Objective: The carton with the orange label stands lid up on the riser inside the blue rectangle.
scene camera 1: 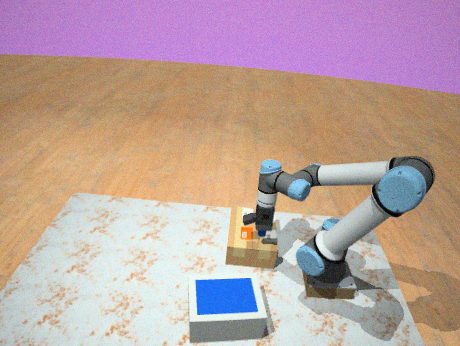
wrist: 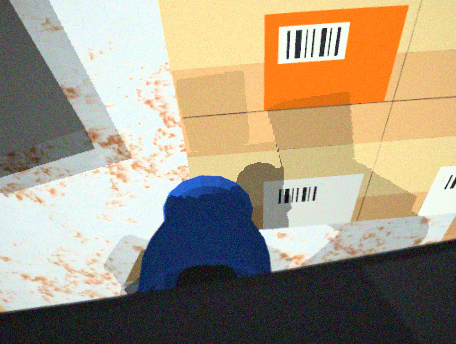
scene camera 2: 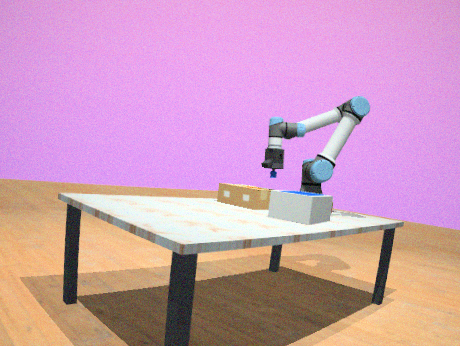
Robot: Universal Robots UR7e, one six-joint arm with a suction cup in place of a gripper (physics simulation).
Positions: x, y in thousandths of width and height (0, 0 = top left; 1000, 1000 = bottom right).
A riser shows in scene camera 1 (471, 874), in the wrist view (95, 327) and in scene camera 2 (666, 603).
